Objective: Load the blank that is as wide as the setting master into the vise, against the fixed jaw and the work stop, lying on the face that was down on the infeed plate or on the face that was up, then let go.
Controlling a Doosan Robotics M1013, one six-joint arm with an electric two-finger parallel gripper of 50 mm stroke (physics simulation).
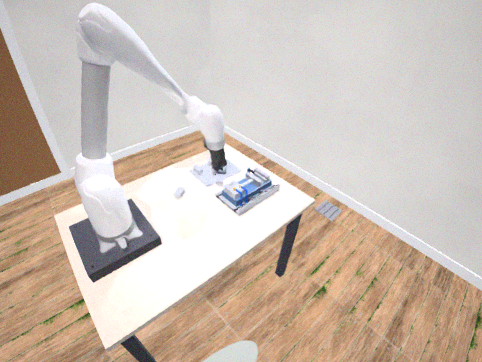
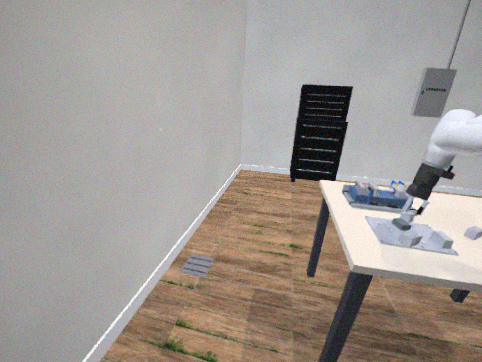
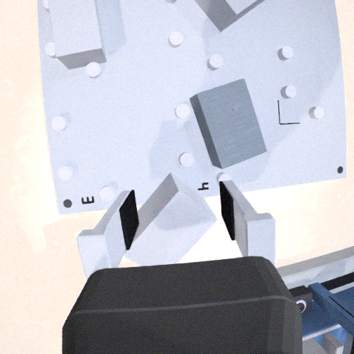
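The pale infeed plate lies on the table beside the blue vise. On it lie a darker grey blank and two paler blanks. My gripper is open, low over the plate's edge nearest the vise. A pale blank lies askew between the wide-open fingers and is not clamped. Its lower part is hidden behind the gripper body.
A small grey block lies loose on the table between the plate and the arm's dark base plate. White pegs stand up from the infeed plate. A black cabinet stands by the far wall.
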